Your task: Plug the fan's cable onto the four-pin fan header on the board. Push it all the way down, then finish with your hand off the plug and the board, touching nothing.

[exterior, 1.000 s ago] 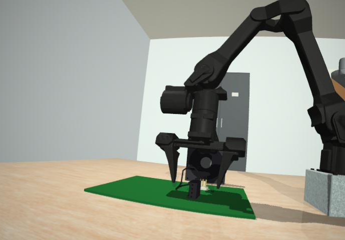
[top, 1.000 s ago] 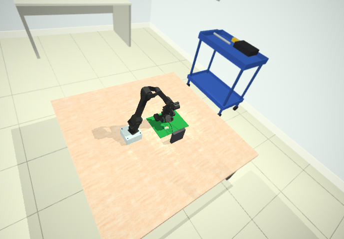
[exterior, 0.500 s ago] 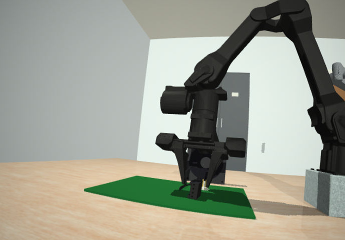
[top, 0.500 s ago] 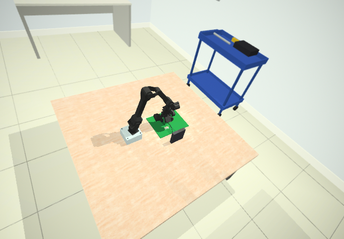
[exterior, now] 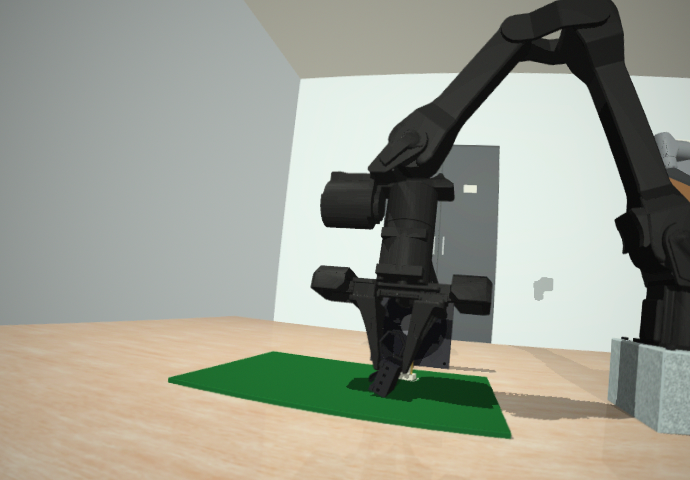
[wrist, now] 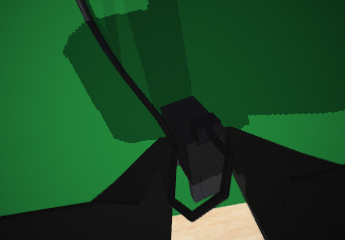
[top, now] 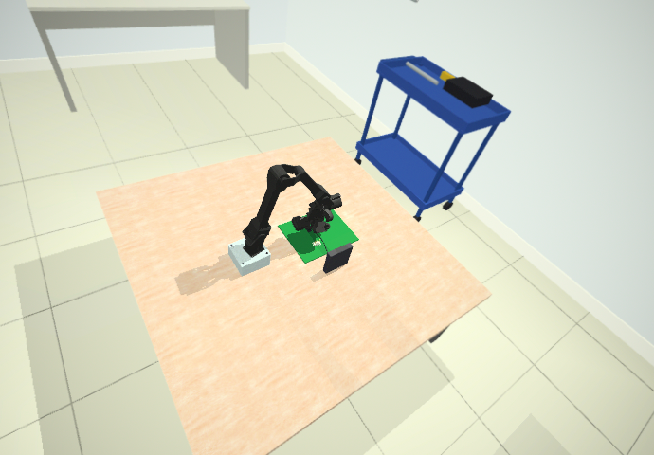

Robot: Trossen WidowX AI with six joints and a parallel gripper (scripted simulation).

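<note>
Now: the green board 4 cm to the right of my gripper tip, 4 cm below it and 4 cm ahead of it. Round my gripper tip: white four-pin header (8 cm to the right, 2 cm below, 2 cm behind); black fan (22 cm to the right, 4 cm behind, 3 cm above); black plug (1 cm to the left).
</note>
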